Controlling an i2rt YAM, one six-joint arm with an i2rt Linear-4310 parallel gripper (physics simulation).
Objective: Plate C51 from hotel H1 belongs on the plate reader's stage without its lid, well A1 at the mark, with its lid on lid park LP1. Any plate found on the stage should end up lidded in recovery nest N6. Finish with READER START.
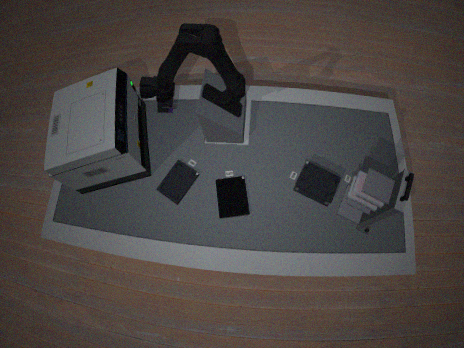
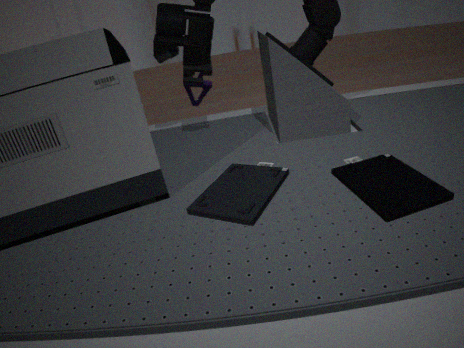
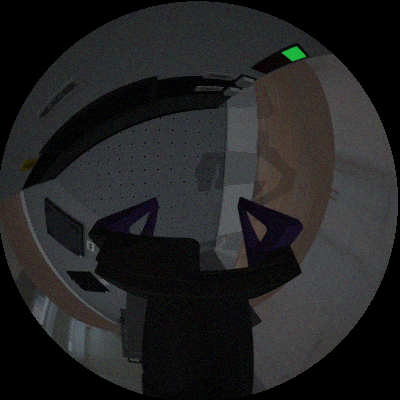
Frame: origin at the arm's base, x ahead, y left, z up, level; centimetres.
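Seen in the pictures: gripper, fingertip midpoint: [image 1: 166,102] [image 2: 194,95] [image 3: 197,201]; arm's base, origin of the base link: [image 1: 222,101] [image 2: 298,60].
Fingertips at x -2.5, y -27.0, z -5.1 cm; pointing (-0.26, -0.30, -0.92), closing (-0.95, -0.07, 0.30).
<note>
Pixels of each thing's top centre, then the offset from my fingertips to it. "*": a spot on its surface instead. Level surfaces: height alone.
- plate reader, middle of its top: [image 2: 27,49] [image 1: 80,114] dx +19.8, dy -28.1, dz +20.4 cm
- Nest N6, middle of its top: [image 2: 239,184] [image 3: 59,231] [image 1: 176,181] dx +34.6, dy +10.2, dz -8.5 cm
- black pad, surface spot: [image 2: 392,187] [image 1: 230,202] * dx +41.1, dy +34.2, dz -9.3 cm
- Hotel, surface spot: [image 1: 378,186] * dx +38.1, dy +85.9, dz +15.3 cm
- dark nest, middle of its top: [image 1: 319,180] dx +31.0, dy +68.9, dz -2.7 cm
- perforated mat, its level: dz -10.2 cm
My gripper [image 1: 166,109] [image 2: 197,102] [image 3: 197,201] is open and empty, its purple fingers wide apart. It hangs above the back edge of the mat, right of the plate reader [image 1: 82,125] [image 2: 75,125]. The reader's stage does not show; its dark front [image 3: 125,100] and a lit green display [image 3: 294,53] do. Nest N6 [image 1: 178,181] [image 2: 239,194] [image 3: 65,227] is a bare dark pad right of the reader. A black pad [image 1: 232,196] [image 2: 392,187] [image 3: 87,281] lies beside it, its label blurred. Hotel [image 1: 378,186] at the right holds several pale plates; C51 cannot be told apart.
A grey wedge-shaped block [image 1: 225,131] [image 2: 310,102] stands by the arm, right of the gripper. Another dark nest [image 1: 317,182] lies left of the hotel. Small light buttons [image 3: 245,80] show near the reader's front. The perforated mat [image 1: 150,230] [image 2: 200,280] has a pale border.
</note>
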